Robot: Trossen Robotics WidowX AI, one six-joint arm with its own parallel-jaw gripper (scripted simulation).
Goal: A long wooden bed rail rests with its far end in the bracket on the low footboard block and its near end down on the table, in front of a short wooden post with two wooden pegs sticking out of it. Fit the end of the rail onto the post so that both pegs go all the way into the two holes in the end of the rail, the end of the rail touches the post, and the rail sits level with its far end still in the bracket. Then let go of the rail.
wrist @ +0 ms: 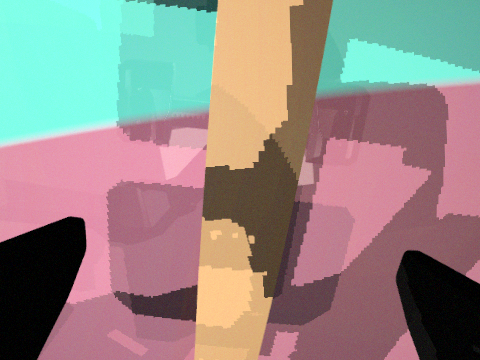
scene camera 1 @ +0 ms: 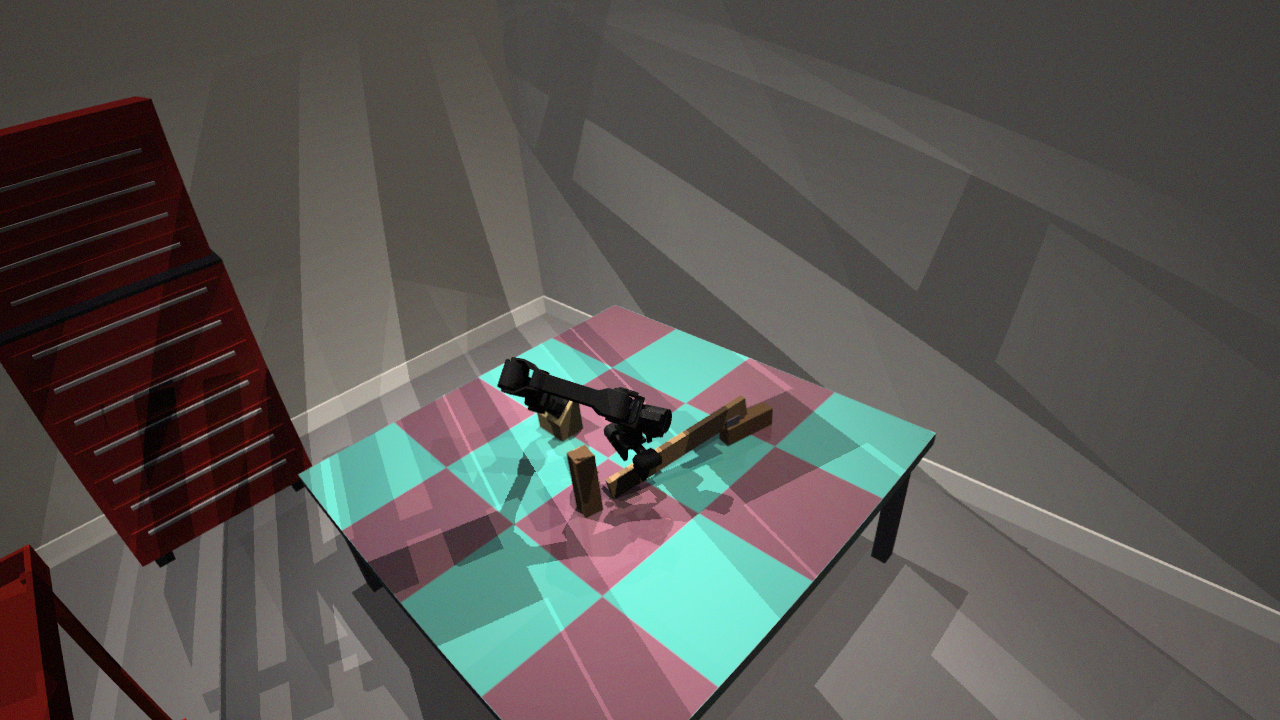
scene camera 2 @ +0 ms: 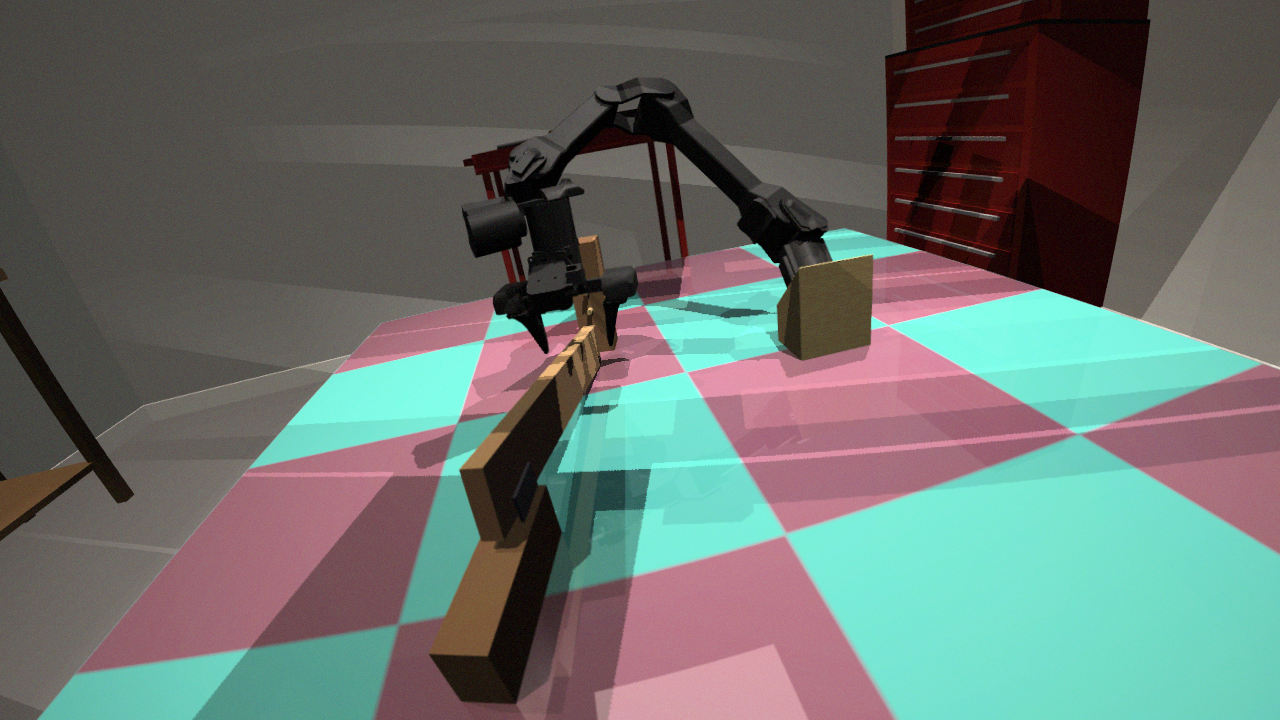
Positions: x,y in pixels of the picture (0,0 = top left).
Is my gripper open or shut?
Open.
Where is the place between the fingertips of my gripper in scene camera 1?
634,470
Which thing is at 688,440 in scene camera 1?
A wooden rail.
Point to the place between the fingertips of my gripper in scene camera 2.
578,349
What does my gripper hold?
Nothing.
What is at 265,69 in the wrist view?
A wooden rail.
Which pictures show the wooden rail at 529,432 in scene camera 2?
The wrist view, scene camera 1 and scene camera 2: all of them.
